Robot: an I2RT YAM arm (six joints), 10 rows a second.
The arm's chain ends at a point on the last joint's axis. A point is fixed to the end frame.
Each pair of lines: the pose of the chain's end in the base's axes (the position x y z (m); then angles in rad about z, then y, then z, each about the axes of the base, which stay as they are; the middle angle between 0 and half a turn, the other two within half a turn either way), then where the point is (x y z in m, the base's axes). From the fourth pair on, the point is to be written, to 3 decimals.
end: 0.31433 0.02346 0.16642 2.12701 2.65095 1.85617
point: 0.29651 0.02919 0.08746
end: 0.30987 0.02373 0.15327 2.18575 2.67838 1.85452
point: 0.29088 0.02777 0.07448
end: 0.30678 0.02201 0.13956 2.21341 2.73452 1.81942
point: 0.28821 0.02267 0.06057
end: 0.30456 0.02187 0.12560 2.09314 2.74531 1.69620
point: 0.290 0.023 0.046
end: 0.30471 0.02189 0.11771 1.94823 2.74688 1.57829
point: 0.294 0.023 0.037
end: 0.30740 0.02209 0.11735 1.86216 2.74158 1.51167
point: 0.300 0.023 0.037
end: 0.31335 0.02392 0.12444 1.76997 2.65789 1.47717
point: 0.309 0.031 0.044
